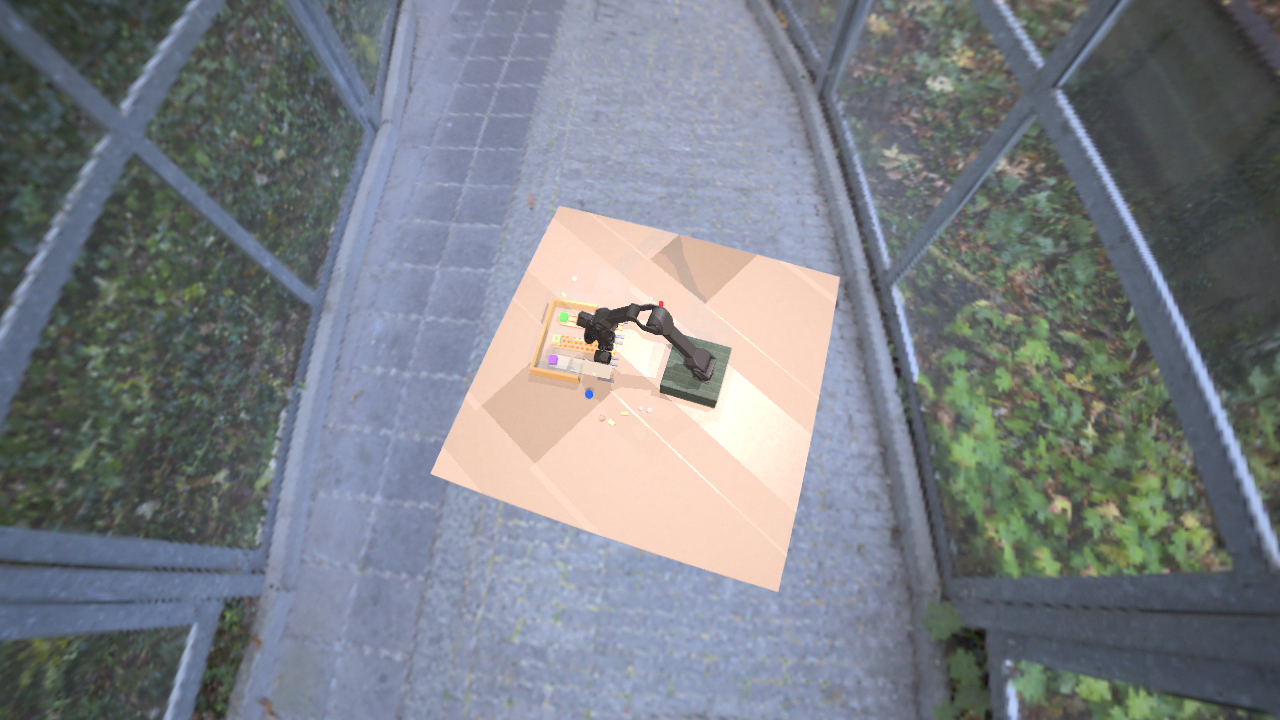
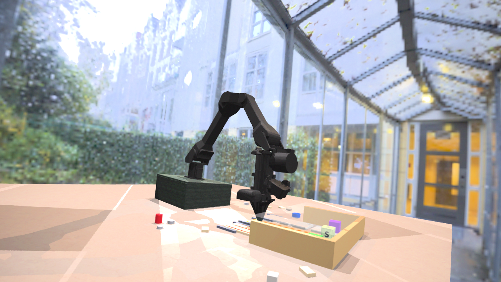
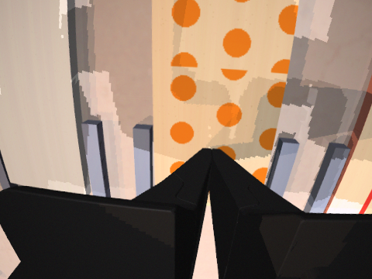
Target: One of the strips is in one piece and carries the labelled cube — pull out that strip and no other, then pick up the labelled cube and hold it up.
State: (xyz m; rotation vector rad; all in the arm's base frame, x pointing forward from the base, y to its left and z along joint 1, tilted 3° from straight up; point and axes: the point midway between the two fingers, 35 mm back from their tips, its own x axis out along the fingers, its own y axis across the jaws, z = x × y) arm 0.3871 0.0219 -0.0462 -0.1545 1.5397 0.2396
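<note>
Now: gripper tip 100 mm to the right of the white strip and 20 mm short of it.
</note>
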